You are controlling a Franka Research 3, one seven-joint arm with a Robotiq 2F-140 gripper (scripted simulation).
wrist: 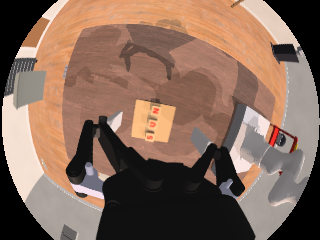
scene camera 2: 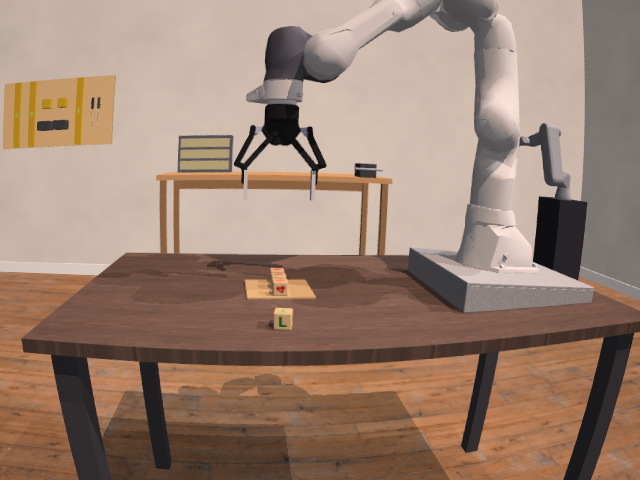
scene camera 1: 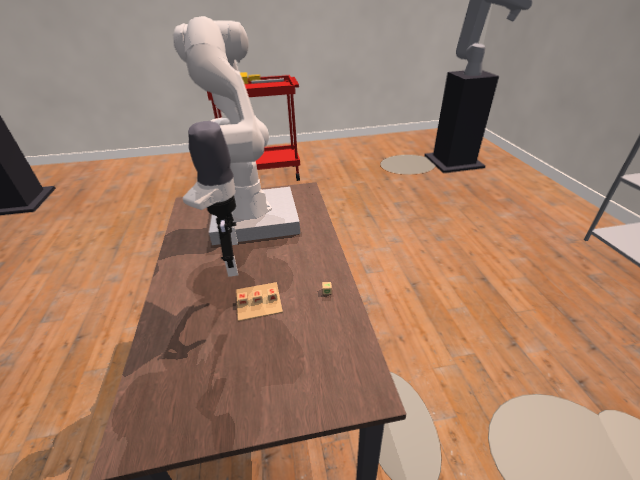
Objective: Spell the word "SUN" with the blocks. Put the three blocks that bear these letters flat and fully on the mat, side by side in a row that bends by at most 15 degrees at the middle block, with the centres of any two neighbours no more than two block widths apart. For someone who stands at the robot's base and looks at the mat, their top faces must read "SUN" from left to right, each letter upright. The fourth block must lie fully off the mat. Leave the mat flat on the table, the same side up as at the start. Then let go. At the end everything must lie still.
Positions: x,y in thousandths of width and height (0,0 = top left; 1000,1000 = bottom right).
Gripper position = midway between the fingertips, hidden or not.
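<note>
There's a tan mat (scene camera 2: 399,603) here, and you'd find the mat (scene camera 1: 418,641) in the other scene view as well, plus the mat (wrist: 445,473) from the wrist. As for the gripper (scene camera 2: 435,416), it's visible there along with the mat, and you also get the gripper (scene camera 1: 365,539) and, in the wrist view, the gripper (wrist: 495,527).
</note>
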